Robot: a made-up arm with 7 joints. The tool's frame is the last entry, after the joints.
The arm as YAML. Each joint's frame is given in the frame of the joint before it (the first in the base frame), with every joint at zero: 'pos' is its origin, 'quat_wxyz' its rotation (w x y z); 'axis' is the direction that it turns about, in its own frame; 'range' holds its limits. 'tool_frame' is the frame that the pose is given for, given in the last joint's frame.
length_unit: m
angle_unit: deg
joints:
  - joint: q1
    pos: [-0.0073, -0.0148, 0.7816]
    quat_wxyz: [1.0, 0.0, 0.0, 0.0]
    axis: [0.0, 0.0, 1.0]
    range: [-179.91, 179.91]
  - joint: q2
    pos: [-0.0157, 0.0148, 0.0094]
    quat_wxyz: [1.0, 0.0, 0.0, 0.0]
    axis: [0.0, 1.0, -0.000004]
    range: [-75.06, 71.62]
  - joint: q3
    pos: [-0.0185, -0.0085, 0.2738]
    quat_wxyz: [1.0, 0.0, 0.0, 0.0]
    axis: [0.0, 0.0, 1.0]
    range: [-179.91, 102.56]
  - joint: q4
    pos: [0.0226, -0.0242, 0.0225]
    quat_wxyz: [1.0, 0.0, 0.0, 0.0]
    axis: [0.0, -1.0, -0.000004]
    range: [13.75, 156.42]
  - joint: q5
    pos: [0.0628, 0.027, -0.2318]
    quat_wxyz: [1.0, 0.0, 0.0, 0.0]
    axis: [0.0, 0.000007, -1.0]
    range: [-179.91, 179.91]
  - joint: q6
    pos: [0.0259, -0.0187, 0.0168]
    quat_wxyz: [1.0, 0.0, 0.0, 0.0]
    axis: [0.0, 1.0, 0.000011]
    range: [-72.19, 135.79]
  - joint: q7
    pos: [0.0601, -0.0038, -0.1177]
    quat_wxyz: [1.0, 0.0, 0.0, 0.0]
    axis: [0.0, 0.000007, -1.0]
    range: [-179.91, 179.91]
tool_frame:
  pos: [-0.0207, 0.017, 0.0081]
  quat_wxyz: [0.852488, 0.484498, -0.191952, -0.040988]
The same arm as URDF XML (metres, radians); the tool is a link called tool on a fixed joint. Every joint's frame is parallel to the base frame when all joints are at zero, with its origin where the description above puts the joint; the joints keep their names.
<robot name="arm">
<joint name="tool_joint" type="fixed"><parent link="link7"/><child link="tool"/><origin xyz="-0.0207 0.017 0.0081" rpy="1.0736 -0.2917 -0.2705"/></joint>
<joint name="q7" type="revolute"><parent link="link6"/><child link="link7"/><origin xyz="0.0601 -0.0038 -0.1177" rpy="0 0 0"/><axis xyz="0 0 -1"/><limit lower="-3.14" upper="3.14"/></joint>
<joint name="q6" type="revolute"><parent link="link5"/><child link="link6"/><origin xyz="0.0259 -0.0187 0.0168" rpy="0 0 0"/><axis xyz="0 1 0"/><limit lower="-1.26" upper="2.37"/></joint>
<joint name="q5" type="revolute"><parent link="link4"/><child link="link5"/><origin xyz="0.0628 0.027 -0.2318" rpy="0 0 0"/><axis xyz="0 0 -1"/><limit lower="-3.14" upper="3.14"/></joint>
<joint name="q4" type="revolute"><parent link="link3"/><child link="link4"/><origin xyz="0.0226 -0.0242 0.0225" rpy="0 0 0"/><axis xyz="0 -1 0"/><limit lower="0.24" upper="2.73"/></joint>
<joint name="q3" type="revolute"><parent link="link2"/><child link="link3"/><origin xyz="-0.0185 -0.0085 0.2738" rpy="0 0 0"/><axis xyz="0 0 1"/><limit lower="-3.14" upper="1.79"/></joint>
<joint name="q2" type="revolute"><parent link="link1"/><child link="link2"/><origin xyz="-0.0157 0.0148 0.0094" rpy="0 0 0"/><axis xyz="0 1 0"/><limit lower="-1.31" upper="1.25"/></joint>
<joint name="q1" type="revolute"><parent link="base_link"/><child link="link1"/><origin xyz="-0.0073 -0.0148 0.7816" rpy="0 0 0"/><axis xyz="0 0 1"/><limit lower="-3.14" upper="3.14"/></joint>
<link name="base_link"/>
<link name="link1"/>
<link name="link2"/>
<link name="link3"/>
<link name="link4"/>
<link name="link5"/>
<link name="link6"/>
<link name="link7"/>
<link name="tool"/>
</robot>

